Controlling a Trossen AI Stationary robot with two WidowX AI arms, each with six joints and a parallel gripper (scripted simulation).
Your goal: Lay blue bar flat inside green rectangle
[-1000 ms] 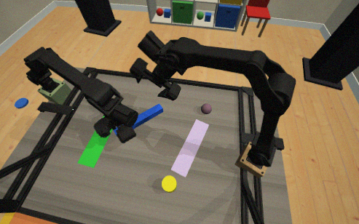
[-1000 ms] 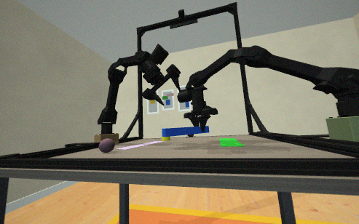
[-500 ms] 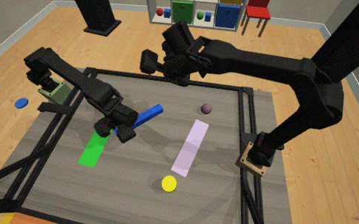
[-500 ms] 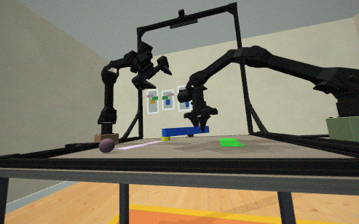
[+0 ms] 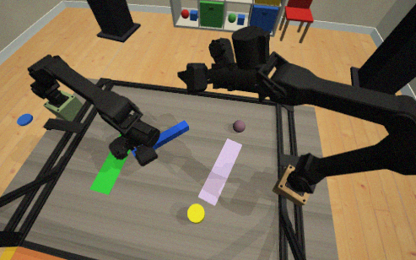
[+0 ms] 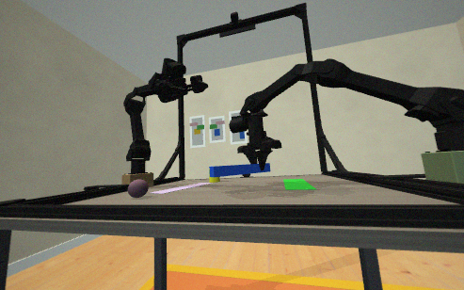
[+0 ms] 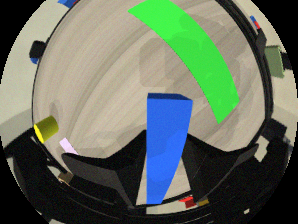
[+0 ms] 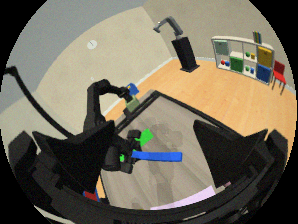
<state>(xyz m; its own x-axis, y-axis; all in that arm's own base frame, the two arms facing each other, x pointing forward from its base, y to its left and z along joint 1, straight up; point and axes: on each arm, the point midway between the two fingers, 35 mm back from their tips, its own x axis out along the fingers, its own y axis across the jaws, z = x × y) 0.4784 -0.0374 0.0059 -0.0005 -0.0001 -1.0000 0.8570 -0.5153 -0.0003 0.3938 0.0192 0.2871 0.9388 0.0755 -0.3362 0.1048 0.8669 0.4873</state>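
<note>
The blue bar lies 6 cm ahead of my left hand, 4 cm to the right of it and 3 cm below it. Also, from my left hand: green rectangle 12 cm to the left, 9 cm below, 5 cm behind; lavender rectangle 30 cm to the right, 9 cm below, 5 cm ahead.
</note>
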